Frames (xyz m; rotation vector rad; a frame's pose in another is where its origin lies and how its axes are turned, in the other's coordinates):
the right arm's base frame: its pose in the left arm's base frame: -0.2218 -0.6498 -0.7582 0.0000 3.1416 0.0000
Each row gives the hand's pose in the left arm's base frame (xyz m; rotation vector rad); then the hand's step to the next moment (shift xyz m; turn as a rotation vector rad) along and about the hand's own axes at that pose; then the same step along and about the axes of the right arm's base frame.
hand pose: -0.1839 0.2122 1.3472 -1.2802 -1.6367 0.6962
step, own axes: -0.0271 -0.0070 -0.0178 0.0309 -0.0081 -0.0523
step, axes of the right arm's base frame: -0.0142 -0.0296 -0.0050 -0.0423 0.0216 -0.0387
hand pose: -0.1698 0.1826 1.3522 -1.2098 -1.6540 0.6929
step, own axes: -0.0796 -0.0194 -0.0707 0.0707 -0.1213 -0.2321
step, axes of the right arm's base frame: -0.0625 -0.0869 -0.0163 -0.1584 0.0040 -0.2202
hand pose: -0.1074 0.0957 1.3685 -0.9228 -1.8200 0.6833
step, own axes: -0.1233 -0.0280 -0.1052 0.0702 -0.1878 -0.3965
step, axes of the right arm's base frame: -0.1208 -0.1116 -0.0019 -0.2897 -0.0241 -0.3360
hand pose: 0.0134 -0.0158 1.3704 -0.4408 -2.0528 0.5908
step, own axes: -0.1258 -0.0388 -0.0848 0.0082 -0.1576 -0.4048
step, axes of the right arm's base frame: -0.1337 -0.0774 0.0254 -0.3307 -0.0297 -0.2802
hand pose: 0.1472 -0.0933 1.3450 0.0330 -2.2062 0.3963
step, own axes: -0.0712 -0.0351 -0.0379 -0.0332 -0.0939 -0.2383
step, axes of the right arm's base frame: -0.0790 -0.0304 0.0240 -0.2185 -0.0229 -0.1358
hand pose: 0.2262 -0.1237 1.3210 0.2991 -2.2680 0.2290
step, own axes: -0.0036 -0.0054 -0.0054 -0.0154 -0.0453 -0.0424
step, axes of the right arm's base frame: -0.0077 -0.0032 -0.0011 -0.0532 -0.0301 -0.0189
